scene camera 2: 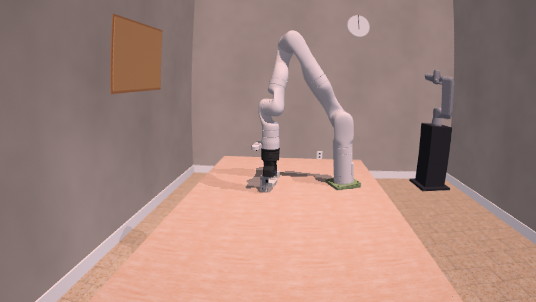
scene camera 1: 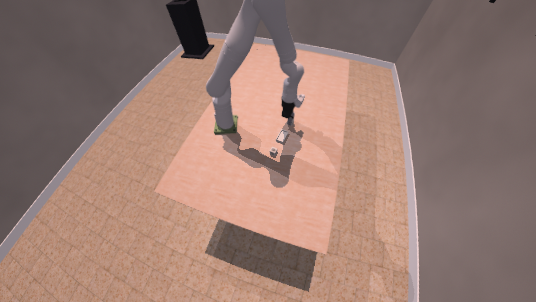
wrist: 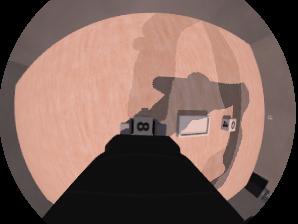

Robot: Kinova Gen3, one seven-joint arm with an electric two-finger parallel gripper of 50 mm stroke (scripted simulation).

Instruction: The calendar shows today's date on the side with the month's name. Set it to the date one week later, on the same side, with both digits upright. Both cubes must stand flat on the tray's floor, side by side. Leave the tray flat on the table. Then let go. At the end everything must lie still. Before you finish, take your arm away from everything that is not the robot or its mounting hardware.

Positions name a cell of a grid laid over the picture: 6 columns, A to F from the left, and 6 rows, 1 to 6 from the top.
I see my gripper (wrist: C4) and a tray (wrist: D4).
